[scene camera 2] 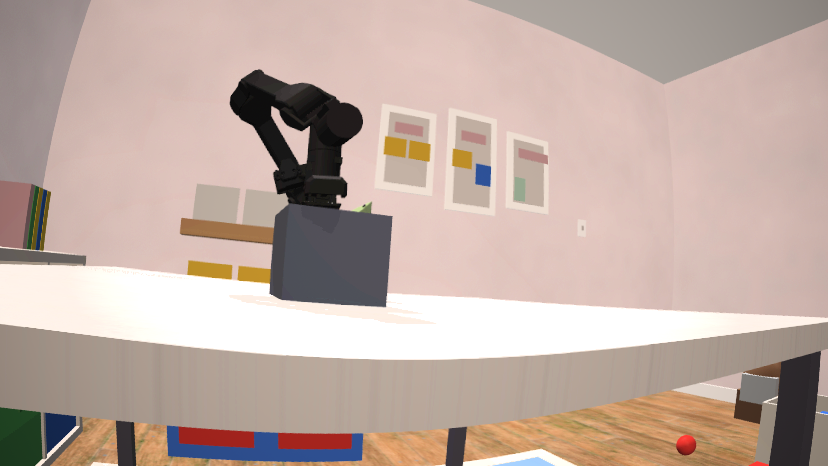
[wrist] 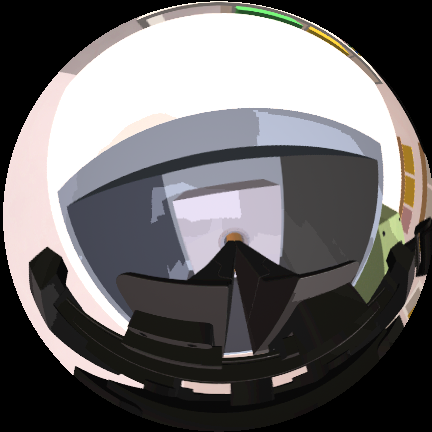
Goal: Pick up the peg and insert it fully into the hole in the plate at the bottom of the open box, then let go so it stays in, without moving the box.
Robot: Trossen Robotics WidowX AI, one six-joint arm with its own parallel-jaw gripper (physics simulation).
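Places are measured from the arm's base along level axes (x ahead, y left, z up), in millimetres.
Pixels of known places: gripper, fingertip midpoint: (wrist: 233,245).
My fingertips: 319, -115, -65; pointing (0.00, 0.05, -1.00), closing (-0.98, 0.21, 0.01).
Observation:
For each thing: its middle in the pictures, then the offset to it from my fingertips, as dx, dy, dz. Level surfaces: height alone.
- dark grey open box, body centre: (wrist: 234,247) (scene camera 2: 325,258) -1, +11, -15
- pale plate, body centre: (wrist: 231,229) -1, +11, -49
- orange peg, body centre: (wrist: 233,236) -1, +12, -35
- white table, its level: dz -84
The dark grey open box (scene camera 2: 333,260) (wrist: 210,137) stands on the table. In the wrist view the pale plate (wrist: 212,210) lies at its bottom. The orange peg (wrist: 233,236) shows as a small rounded piece at the hole in the plate, just beyond my fingertips; the rest of it is hidden, so its depth in the hole cannot be told. My gripper (wrist: 233,245) is shut and empty, pointing down inside the box above the peg. In the scene view its fingers are hidden by the box wall.
The box walls surround the fingers. A light green object (scene camera 2: 363,207) (wrist: 382,250) shows beside the box, at the right in the wrist view. The black arm (scene camera 2: 324,156) reaches down from above. The white table (scene camera 2: 521,335) extends around the box.

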